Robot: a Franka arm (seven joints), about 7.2 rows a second.
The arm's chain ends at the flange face. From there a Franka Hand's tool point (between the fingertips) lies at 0.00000 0.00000 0.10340 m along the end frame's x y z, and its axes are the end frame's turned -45 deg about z.
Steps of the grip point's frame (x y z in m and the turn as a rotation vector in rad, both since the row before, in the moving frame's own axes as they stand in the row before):
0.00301 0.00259 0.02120 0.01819 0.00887 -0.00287
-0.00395 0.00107 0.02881 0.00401 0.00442 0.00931
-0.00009 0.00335 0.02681 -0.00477 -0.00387 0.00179
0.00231 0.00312 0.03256 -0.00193 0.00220 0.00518
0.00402 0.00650 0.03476 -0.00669 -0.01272 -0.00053
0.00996 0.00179 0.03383 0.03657 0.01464 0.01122
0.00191 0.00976 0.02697 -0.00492 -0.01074 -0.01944
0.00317 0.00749 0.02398 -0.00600 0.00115 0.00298
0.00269 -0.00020 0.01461 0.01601 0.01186 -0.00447
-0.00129 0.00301 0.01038 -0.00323 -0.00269 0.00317
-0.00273 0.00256 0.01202 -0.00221 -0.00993 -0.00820
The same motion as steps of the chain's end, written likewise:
0.00464 0.00168 0.02122 0.01913 -0.00659 -0.00287
-0.00207 0.00417 0.02881 0.00596 0.00029 0.00931
0.00224 0.00180 0.02681 -0.00611 0.00064 0.00179
0.00354 0.00059 0.03256 0.00019 0.00292 0.00518
0.00788 0.00033 0.03477 -0.01372 -0.00426 -0.00053
0.00989 -0.00202 0.03391 0.03621 -0.01551 0.01122
0.00867 0.00440 0.02698 -0.01107 -0.00412 -0.01944
0.00702 0.00270 0.02398 -0.00343 0.00506 0.00298
0.00207 -0.00001 0.01463 0.01971 -0.00293 -0.00447
0.00118 0.00261 0.01038 -0.00419 0.00038 0.00317
0.00044 0.00285 0.01203 -0.00858 -0.00546 -0.00820

